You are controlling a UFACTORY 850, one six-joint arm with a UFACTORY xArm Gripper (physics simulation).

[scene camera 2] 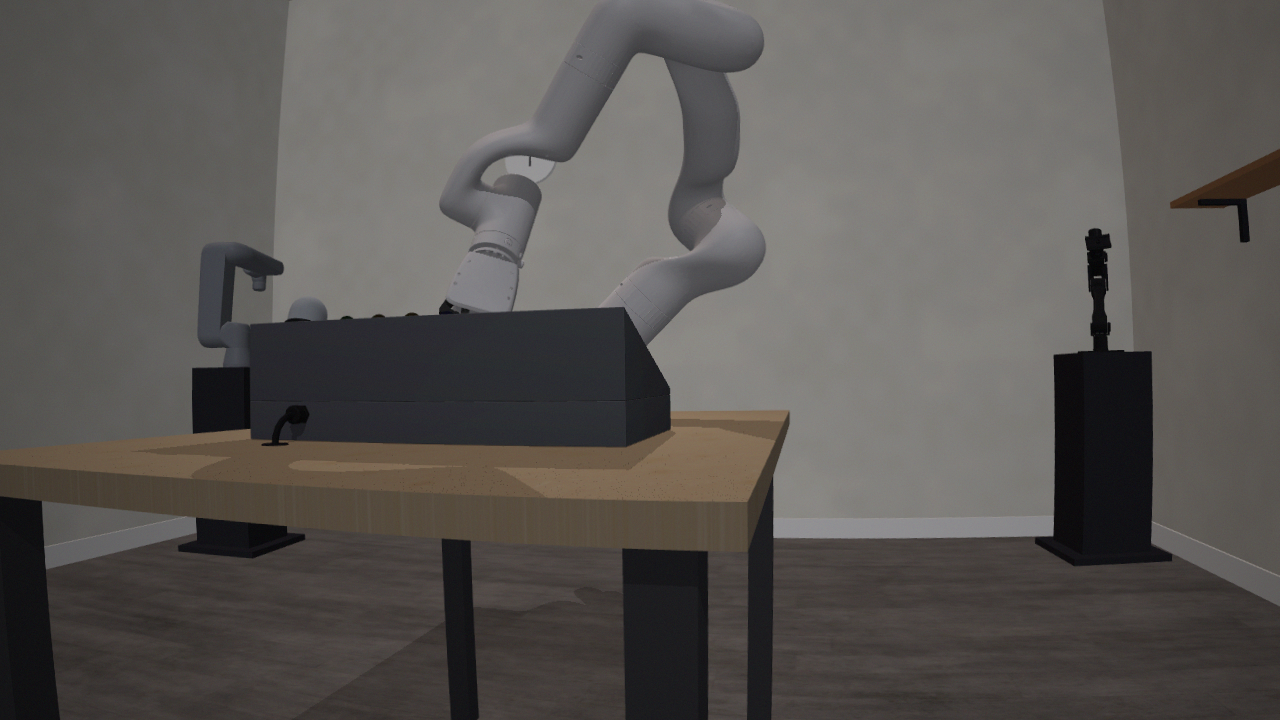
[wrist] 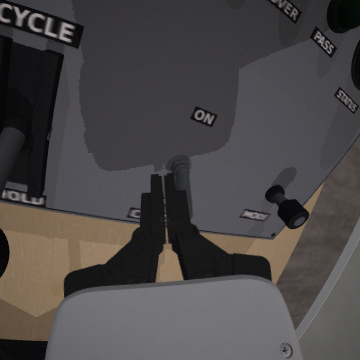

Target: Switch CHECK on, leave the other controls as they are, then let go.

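The grey toggle lever stands on the sloped panel of the dark console. In the wrist view it tilts away from the ON label, toward a label of which the first letter, C, shows. My gripper is shut and empty. Its fingertips are just left of the lever's base in that view, and the right finger overlaps part of the lever; whether they touch is unclear. In the scene view the console hides the fingertips and the lever.
The CYCLE lever stands in its slotted guide at the left of the wrist view. The MODE knob is at the right. Round PASS and STATUS parts are at the upper right. The console sits on a wooden table.
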